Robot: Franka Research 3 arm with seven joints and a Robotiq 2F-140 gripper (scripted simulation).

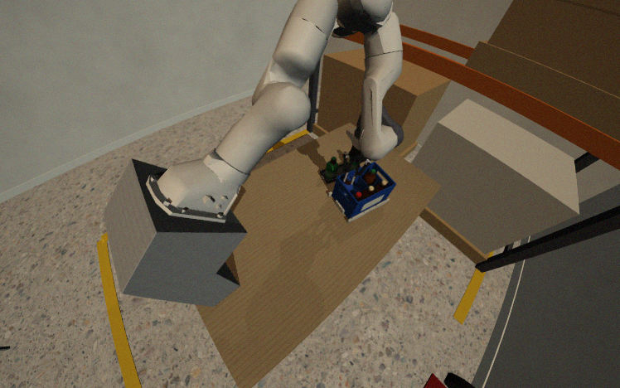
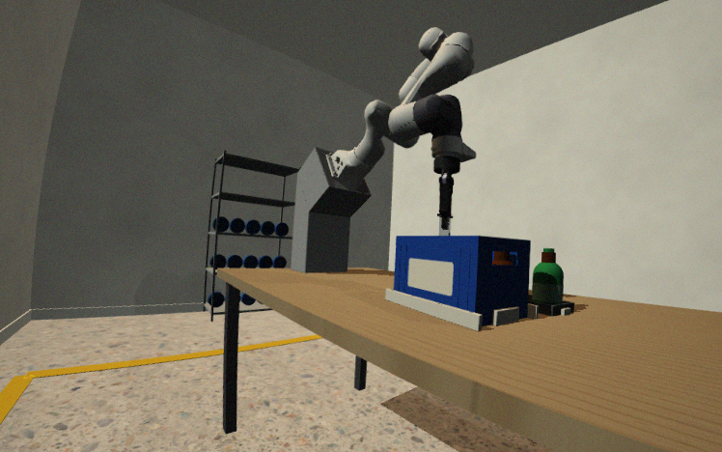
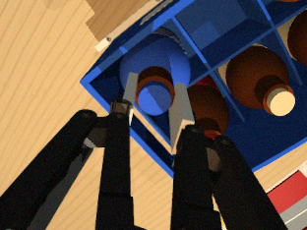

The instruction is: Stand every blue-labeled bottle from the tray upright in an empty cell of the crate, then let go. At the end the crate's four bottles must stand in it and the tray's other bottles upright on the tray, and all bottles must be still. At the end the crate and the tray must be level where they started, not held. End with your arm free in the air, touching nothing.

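Right now my hand is 9 cm above the blue-labeled bottle. From my hand the other things lie so: dark tray: 19 cm below, 18 cm ahead, 11 cm to the left; then crate: 12 cm below, 8 cm to the right, 6 cm ahead.
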